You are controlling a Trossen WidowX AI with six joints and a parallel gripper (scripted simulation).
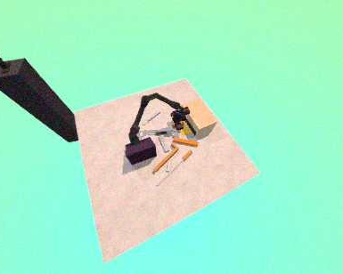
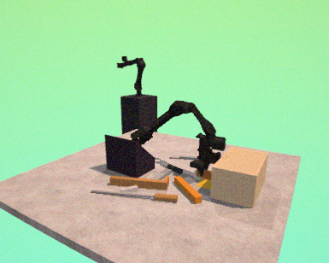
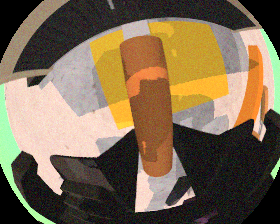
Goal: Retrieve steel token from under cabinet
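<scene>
My gripper tip is now 20 cm past the dark-handled tool and 4 cm to the left of it. Round my gripper tip: orange bar: 3 cm ahead, 19 cm to the right, 1 cm above.
</scene>
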